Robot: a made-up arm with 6 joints.
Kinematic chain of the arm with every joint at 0, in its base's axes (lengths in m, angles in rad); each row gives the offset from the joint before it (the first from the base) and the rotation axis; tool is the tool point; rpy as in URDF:
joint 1: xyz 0 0 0.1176 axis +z
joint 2: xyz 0 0 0 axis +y
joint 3: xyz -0.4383 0 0.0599 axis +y
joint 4: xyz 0.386 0 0.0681 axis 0.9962 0 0.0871
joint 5: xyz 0 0 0 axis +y
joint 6: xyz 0.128 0 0.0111 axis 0.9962 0 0.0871
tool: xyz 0 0 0 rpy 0 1.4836 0
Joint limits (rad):
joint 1: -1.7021..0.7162
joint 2: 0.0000..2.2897
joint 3: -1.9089..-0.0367
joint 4: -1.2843..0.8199
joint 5: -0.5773..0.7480
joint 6: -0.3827..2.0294
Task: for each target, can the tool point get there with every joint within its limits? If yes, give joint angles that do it. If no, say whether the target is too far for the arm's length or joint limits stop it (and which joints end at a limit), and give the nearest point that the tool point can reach.
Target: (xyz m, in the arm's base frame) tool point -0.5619 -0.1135 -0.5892
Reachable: no: joint limits stop it (at a limit: joint 1, joint 2, joint 4) | nearest point -0.1133 -0.2495 -0.0753 | short by 0.696 m
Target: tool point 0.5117 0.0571 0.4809
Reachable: yes | joints 0.1639 1.4835 -1.2999 -0.3959 0.5793 1.5362
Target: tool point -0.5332 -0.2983 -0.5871
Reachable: no: joint limits stop it (at a limit: joint 1, joint 2, joint 4) | nearest point -0.1210 -0.3365 -0.0836 | short by 0.652 m
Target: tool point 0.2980 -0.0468 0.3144
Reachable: yes | joints -0.1465 1.0294 -0.4493 0.4091 -0.0547 0.5849
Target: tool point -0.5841 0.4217 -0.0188
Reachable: no: joint limits stop it (at a limit: joint 2, joint 3, joint 5) | nearest point -0.5990 0.4325 0.5883 | short by 0.607 m
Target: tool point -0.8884 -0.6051 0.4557
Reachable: no: too far | nearest point -0.6106 -0.4159 0.5883 | short by 0.361 m
